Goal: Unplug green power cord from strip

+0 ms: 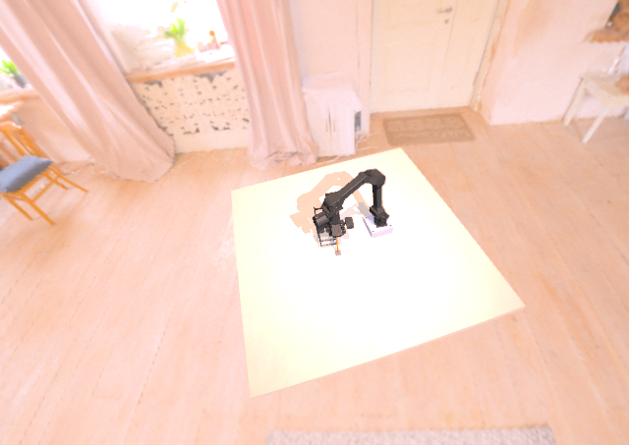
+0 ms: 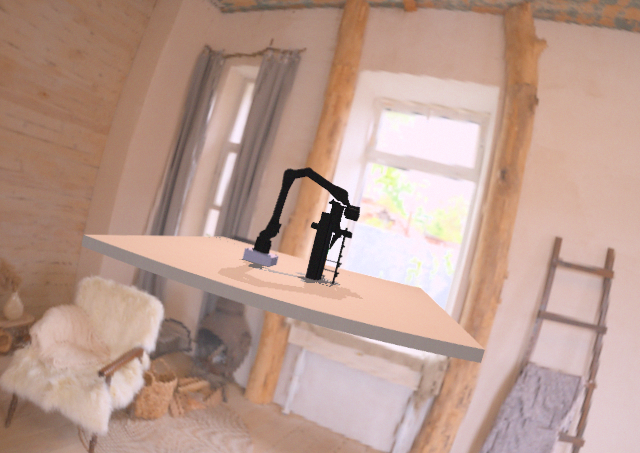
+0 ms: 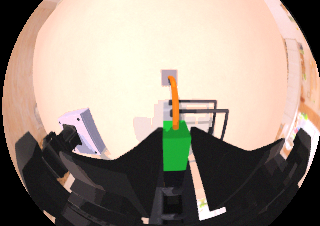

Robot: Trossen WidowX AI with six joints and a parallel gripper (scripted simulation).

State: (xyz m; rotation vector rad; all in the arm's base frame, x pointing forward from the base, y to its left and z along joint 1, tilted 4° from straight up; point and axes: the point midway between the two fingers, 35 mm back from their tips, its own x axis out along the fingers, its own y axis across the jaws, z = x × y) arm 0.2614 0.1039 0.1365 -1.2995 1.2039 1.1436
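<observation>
My gripper tip is 40 mm to the left of the green plug and 10 mm short of it.
</observation>
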